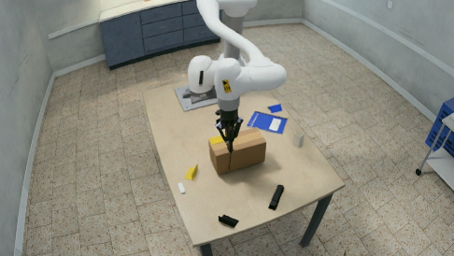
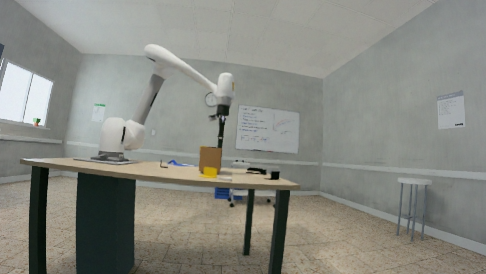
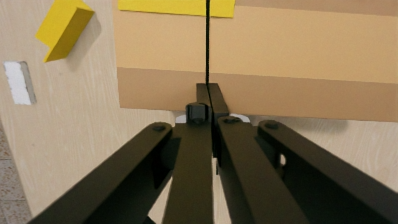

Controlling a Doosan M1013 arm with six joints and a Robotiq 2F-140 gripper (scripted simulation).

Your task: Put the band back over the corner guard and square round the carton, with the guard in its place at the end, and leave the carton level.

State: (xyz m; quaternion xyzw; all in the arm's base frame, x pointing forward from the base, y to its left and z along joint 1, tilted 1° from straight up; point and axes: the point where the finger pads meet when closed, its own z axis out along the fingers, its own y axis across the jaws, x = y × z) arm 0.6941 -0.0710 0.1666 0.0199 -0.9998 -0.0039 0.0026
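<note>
Now: the brown carton 100 mm below my hand, 60 mm to the left of it and 40 mm behind it. Round my hand: white block 260 mm to the right, 170 mm below, 30 mm ahead; then blue folder 340 mm to the left, 260 mm behind, 180 mm below.
</note>
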